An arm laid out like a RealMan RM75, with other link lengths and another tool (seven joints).
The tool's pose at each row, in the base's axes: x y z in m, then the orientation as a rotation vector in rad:
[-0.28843 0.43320 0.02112 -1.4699 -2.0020 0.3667]
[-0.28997 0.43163 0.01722 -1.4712 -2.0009 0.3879]
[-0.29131 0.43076 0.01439 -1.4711 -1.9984 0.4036]
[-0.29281 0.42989 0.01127 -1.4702 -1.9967 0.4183]
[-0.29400 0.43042 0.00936 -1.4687 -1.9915 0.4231]
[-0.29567 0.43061 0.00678 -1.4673 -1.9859 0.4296]
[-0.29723 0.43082 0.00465 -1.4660 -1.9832 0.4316]
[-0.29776 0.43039 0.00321 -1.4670 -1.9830 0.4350]
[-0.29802 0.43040 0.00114 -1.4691 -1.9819 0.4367]
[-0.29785 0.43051 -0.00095 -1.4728 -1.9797 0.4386]
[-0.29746 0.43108 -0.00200 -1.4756 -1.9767 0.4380]
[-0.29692 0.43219 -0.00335 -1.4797 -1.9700 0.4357]
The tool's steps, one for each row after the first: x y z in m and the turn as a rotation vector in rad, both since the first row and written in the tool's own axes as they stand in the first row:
[-0.00240 0.00046 0.00375 0.0106 -0.0104 0.0065]
[-0.00385 0.00073 0.00665 0.0197 -0.0167 0.0113]
[-0.00537 0.00103 0.00986 0.0283 -0.0229 0.0150]
[-0.00525 0.00137 0.01215 0.0338 -0.0213 0.0170]
[-0.00558 0.00160 0.01520 0.0404 -0.0204 0.0196]
[-0.00576 0.00167 0.01784 0.0433 -0.0192 0.0202]
[-0.00652 0.00193 0.01922 0.0446 -0.0211 0.0218]
[-0.00711 0.00288 0.02098 0.0449 -0.0217 0.0239]
[-0.00770 0.00421 0.02249 0.0450 -0.0221 0.0275]
[-0.00758 0.00529 0.02313 0.0447 -0.0203 0.0301]
[-0.00707 0.00683 0.02398 0.0446 -0.0154 0.0344]

